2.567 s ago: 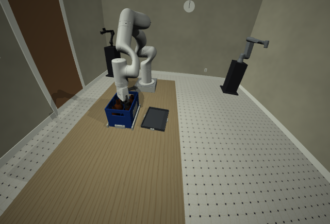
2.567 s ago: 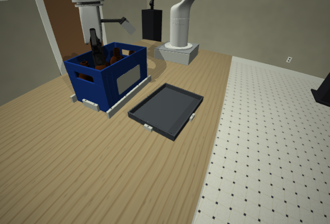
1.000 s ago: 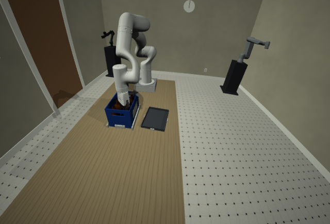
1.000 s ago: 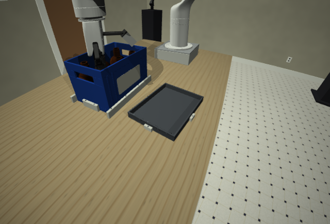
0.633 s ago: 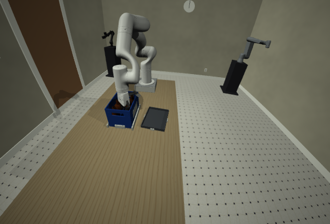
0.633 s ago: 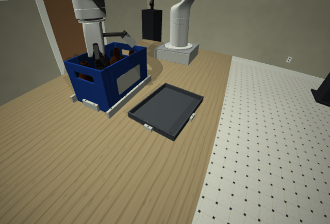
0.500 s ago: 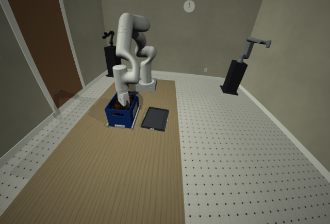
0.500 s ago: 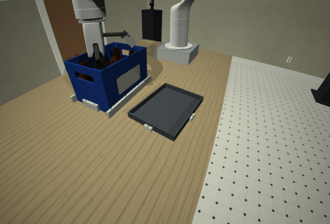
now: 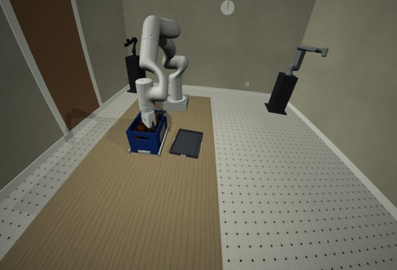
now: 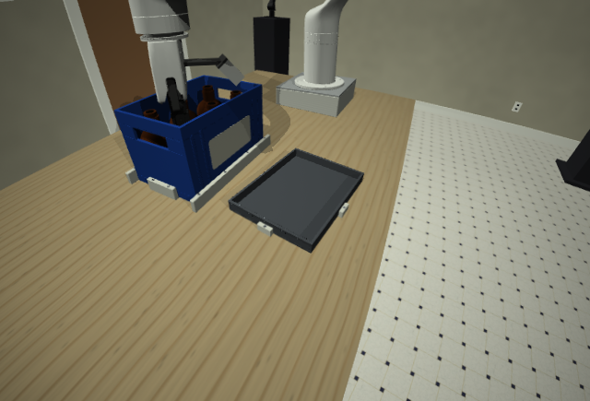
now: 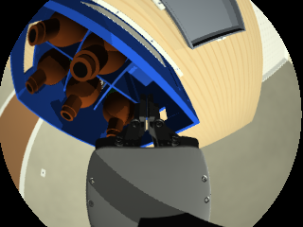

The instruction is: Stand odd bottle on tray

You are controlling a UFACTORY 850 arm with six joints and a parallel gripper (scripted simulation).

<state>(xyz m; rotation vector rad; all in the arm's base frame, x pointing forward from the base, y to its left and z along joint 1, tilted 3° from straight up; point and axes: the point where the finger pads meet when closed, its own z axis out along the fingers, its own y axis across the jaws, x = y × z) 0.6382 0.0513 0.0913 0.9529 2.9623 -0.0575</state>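
Right now my hand is 90 mm past the bottle, 10 mm to the left of it and 70 mm above it. Also, from my hand: dark grey tray 120 mm behind, 210 mm to the left, 150 mm below; then blue crate 80 mm behind, 60 mm to the right, 70 mm below.
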